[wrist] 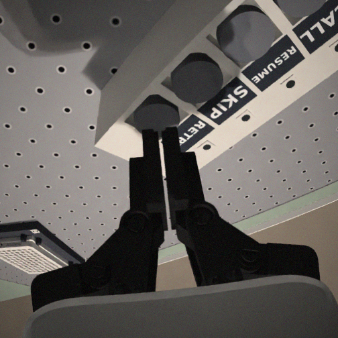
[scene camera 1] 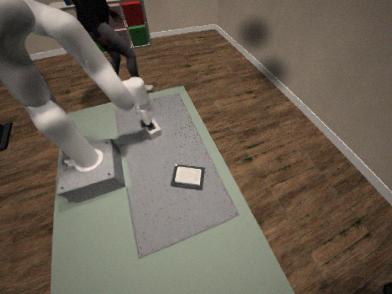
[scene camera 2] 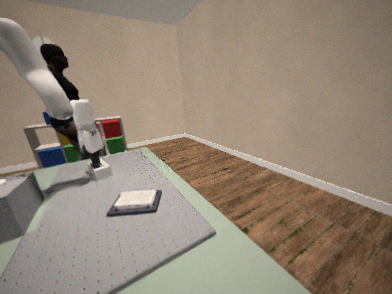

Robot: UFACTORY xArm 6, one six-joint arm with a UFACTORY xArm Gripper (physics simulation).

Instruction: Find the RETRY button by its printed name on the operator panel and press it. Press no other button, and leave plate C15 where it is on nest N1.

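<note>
The pale operator panel stands on the perforated board. In the wrist view its dark round RETRY button is at the end of the row, its printed label partly covered by a finger. The SKIP button, RESUME button and partly visible CALL button follow. My gripper is shut and empty, its tips overlapping the RETRY button's near edge; contact or button depression cannot be told. Plate C15 sits on dark nest N1.
The grey perforated board lies on the green table top. The arm's grey base block stands beside the board. A person and a shelf unit with coloured bins are behind the table.
</note>
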